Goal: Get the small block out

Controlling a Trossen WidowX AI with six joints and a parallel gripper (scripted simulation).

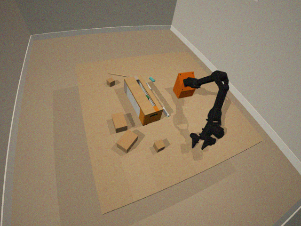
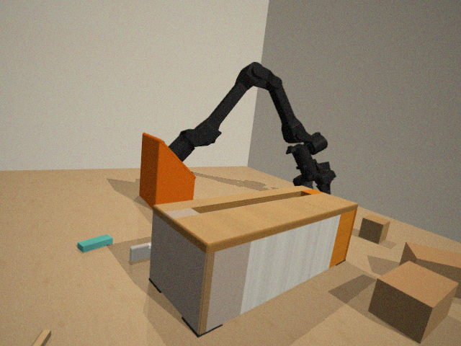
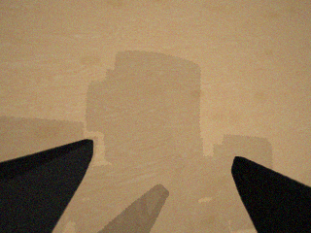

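Now: the small green block 18 cm ahead of my gripper tip, 48 cm to the right of it and 7 cm above it. The rest, counted from my gripper tip: long wooden box (16 cm ahead, 50 cm to the right, 4 cm above); then thin stick (27 cm ahead, 90 cm to the right, 1 cm below).
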